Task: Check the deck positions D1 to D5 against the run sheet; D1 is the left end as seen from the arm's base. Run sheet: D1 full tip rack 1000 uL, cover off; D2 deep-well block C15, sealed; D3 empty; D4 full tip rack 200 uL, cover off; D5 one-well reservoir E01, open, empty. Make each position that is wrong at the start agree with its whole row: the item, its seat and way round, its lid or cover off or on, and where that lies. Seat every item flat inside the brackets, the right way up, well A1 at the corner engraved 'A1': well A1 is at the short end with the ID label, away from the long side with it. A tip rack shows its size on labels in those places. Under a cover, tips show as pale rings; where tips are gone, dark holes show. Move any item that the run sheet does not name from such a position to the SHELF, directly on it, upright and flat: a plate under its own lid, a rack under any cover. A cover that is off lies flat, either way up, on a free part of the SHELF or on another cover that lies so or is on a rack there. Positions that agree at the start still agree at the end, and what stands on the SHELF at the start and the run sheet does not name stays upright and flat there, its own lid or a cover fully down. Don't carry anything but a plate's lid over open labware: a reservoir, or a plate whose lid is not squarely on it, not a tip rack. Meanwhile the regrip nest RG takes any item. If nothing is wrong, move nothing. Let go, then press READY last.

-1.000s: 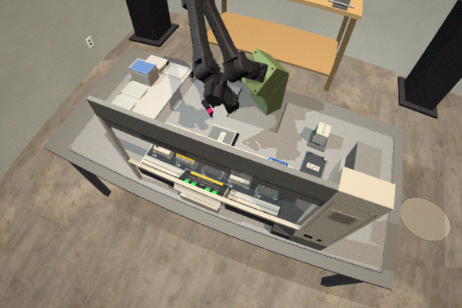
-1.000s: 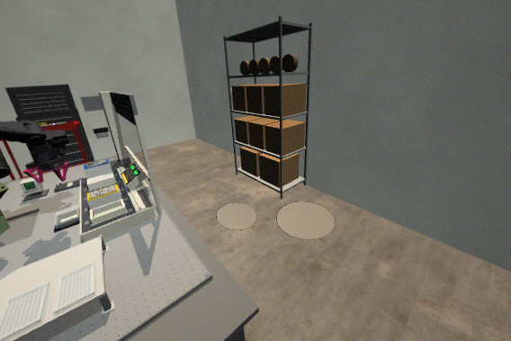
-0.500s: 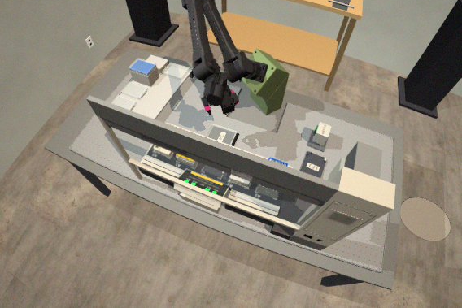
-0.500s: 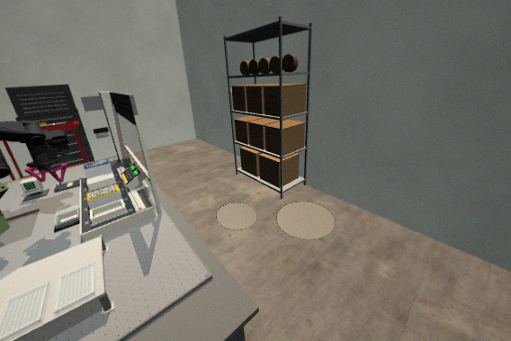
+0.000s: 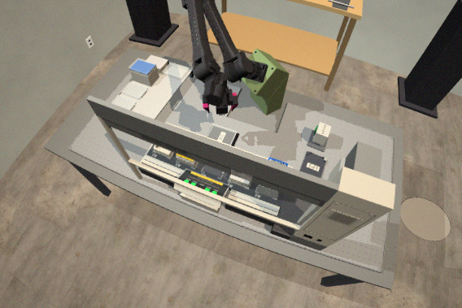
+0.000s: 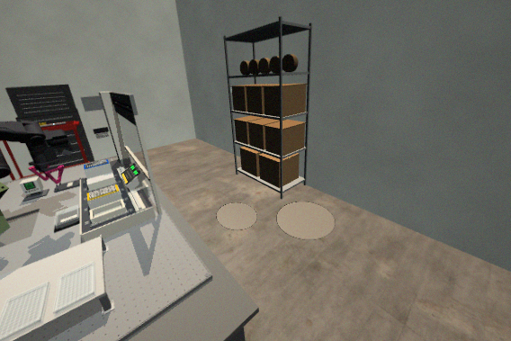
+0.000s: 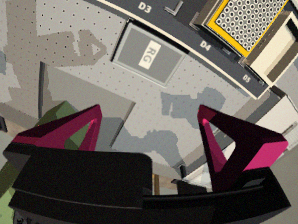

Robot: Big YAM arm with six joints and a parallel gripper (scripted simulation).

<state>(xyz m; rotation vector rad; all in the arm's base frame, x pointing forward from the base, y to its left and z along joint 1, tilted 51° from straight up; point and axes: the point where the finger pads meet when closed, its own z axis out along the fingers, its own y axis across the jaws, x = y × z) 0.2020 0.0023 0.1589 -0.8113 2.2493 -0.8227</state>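
Now: hand 19 cm above the clear tip-rack cover. The rest, counted from my hand: yellow-labelled tip rack: 17 cm ahead, 7 cm to the right, 11 cm below; then one-well reservoir: 16 cm ahead, 20 cm to the right, 15 cm below; then black regrip nest: 21 cm below.
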